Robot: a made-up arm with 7 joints.
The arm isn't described. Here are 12 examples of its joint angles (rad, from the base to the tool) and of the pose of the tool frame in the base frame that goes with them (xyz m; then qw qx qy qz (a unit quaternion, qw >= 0)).
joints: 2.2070 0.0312 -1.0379 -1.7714 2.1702 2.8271 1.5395
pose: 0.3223 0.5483 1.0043 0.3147 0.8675 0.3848 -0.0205
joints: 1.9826 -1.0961 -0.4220 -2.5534 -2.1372 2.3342 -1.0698
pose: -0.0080 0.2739 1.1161 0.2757 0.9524 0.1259 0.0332
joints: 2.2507 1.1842 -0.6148 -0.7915 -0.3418 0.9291 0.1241
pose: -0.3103 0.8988 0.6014 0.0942 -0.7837 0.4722 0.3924
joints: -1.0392 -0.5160 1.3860 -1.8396 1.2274 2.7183 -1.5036
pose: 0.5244 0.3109 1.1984 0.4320 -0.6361 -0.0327 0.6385
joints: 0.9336 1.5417 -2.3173 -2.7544 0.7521 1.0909 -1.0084
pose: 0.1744 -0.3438 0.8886 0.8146 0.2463 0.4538 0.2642
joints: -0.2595 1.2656 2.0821 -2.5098 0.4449 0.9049 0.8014
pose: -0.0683 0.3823 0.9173 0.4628 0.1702 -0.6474 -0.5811
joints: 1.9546 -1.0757 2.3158 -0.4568 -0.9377 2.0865 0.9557
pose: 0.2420 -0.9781 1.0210 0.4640 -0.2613 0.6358 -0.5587
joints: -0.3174 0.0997 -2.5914 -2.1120 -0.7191 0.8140 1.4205
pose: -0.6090 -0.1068 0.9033 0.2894 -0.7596 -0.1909 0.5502
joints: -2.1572 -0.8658 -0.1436 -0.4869 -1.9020 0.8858 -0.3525
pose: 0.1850 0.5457 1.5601 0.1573 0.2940 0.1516 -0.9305
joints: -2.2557 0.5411 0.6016 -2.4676 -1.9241 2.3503 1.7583
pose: 0.0719 -0.4952 0.5077 0.7558 0.1152 0.5863 -0.2681
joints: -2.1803 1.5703 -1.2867 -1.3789 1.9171 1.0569 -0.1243
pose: -0.8868 -0.1392 0.4072 0.6109 0.4947 -0.3291 -0.5232
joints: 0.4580 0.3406 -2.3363 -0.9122 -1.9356 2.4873 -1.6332
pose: 0.1859 -0.4490 1.5237 0.3350 -0.3122 -0.8805 -0.1226
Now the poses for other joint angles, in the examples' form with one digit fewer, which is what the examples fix.
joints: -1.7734 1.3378 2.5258 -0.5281 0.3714 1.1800 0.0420
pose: 0.003 -0.840 1.233 0.517 -0.049 -0.518 0.679
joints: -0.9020 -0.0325 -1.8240 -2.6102 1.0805 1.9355 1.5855
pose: -0.505 -0.195 0.648 0.161 -0.654 0.567 0.474
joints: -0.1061 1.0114 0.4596 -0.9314 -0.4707 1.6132 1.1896
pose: 0.968 0.116 0.721 0.782 0.093 0.592 0.171
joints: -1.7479 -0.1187 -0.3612 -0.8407 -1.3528 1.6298 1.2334
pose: -0.254 -0.336 1.650 0.146 -0.094 0.238 -0.956
